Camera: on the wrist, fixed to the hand. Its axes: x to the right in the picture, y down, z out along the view.
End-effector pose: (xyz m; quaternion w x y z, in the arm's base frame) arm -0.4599 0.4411 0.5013 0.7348 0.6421 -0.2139 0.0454
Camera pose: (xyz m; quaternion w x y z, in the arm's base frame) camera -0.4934 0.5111 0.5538 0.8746 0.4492 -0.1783 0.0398
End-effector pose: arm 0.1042 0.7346 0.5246 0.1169 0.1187 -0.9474 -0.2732
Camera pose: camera 0.1321 0.7745 0.6047 0.2011 0.0974 -0.8506 -0.4760
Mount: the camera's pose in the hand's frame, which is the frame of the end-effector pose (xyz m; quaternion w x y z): -0.0253 0.0720 -0.0544 0.9710 -0.2311 0.0612 0.0080
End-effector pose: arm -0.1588 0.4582 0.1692 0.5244 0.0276 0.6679 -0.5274
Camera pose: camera -0.1415 0.5430 0.1332 0.4789 -0.0568 0.8023 -0.3519
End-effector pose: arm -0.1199 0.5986 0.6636 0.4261 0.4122 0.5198 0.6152
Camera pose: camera -0.1710 0.5519 0.7268 0.4722 0.2683 0.3853 0.7460
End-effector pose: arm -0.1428 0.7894 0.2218 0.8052 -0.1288 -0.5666 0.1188
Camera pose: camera -0.1031 0.8445 0.1572 0.7858 -0.3229 -0.5273 -0.0170
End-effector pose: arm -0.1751 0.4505 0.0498 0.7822 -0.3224 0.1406 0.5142
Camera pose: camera -0.2444 0.4161 -0.0031 0.6723 -0.5242 0.0681 0.5183
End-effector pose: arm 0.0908 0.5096 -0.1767 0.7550 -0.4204 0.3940 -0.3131
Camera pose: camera 0.0418 0.5413 -0.2501 0.6143 -0.5604 0.5045 -0.2326
